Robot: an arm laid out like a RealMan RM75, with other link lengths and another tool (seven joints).
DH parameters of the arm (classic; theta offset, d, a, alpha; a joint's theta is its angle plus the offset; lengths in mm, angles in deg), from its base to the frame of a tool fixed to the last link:
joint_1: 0 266.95 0 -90
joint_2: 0 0 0 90
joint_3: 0 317.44 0 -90
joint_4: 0 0 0 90
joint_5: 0 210 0 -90
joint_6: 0 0 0 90
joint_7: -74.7 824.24 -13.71 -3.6
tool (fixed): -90 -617.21 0 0
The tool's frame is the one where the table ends.
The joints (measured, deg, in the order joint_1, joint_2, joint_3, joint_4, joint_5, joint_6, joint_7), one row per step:
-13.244 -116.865 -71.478 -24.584 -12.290 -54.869 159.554
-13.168 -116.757 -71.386 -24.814 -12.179 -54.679 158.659
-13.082 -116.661 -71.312 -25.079 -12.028 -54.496 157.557
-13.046 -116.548 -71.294 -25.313 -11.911 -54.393 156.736
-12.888 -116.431 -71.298 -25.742 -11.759 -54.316 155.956
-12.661 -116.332 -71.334 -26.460 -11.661 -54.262 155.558
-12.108 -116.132 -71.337 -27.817 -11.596 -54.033 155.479
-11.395 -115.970 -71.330 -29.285 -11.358 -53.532 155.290
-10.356 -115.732 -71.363 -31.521 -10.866 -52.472 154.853
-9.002 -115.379 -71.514 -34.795 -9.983 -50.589 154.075
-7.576 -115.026 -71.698 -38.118 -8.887 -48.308 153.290
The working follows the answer.
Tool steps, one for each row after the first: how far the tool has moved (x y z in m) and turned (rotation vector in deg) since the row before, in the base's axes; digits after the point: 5 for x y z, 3 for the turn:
0.00045 -0.00021 -0.00018 -0.246 -0.729 0.133
0.00082 -0.00023 -0.00032 -0.269 -0.937 0.142
0.00083 0.00028 0.00035 -0.134 -0.685 0.034
0.00124 0.00004 0.00065 -0.055 -0.711 -0.049
0.00237 0.00057 0.00123 0.158 -0.517 -0.286
0.00279 0.00019 0.00250 0.347 -0.333 -0.423
0.00203 -0.00103 0.00145 0.117 -0.341 -0.203
0.00271 -0.00153 0.00164 -0.021 -0.508 -0.128
0.00416 -0.00131 0.00231 -0.192 -0.651 -0.094
0.00296 -0.00211 0.00187 -0.418 -0.364 0.177

Tool pose at each row, in the base's axes (x y z in m, rotation vector in deg; rounded; the steps above come from the unrounded poses):
-0.40963 0.37936 -0.06484 -27.207 116.380 91.951
-0.40918 0.37915 -0.06502 -27.957 116.072 91.398
-0.40836 0.37892 -0.06534 -28.867 115.628 90.712
-0.40752 0.37920 -0.06499 -29.429 115.242 90.226
-0.40629 0.37923 -0.06433 -29.887 114.761 89.751
-0.40392 0.37980 -0.06310 -29.870 114.227 89.438
-0.40113 0.37999 -0.06060 -29.506 113.661 89.319
-0.39910 0.37896 -0.05915 -29.476 113.297 89.116
-0.39638 0.37743 -0.05752 -29.694 112.932 88.741
-0.39222 0.37612 -0.05521 -30.113 112.608 88.153
-0.38926 0.37401 -0.05334 -30.718 112.699 87.682

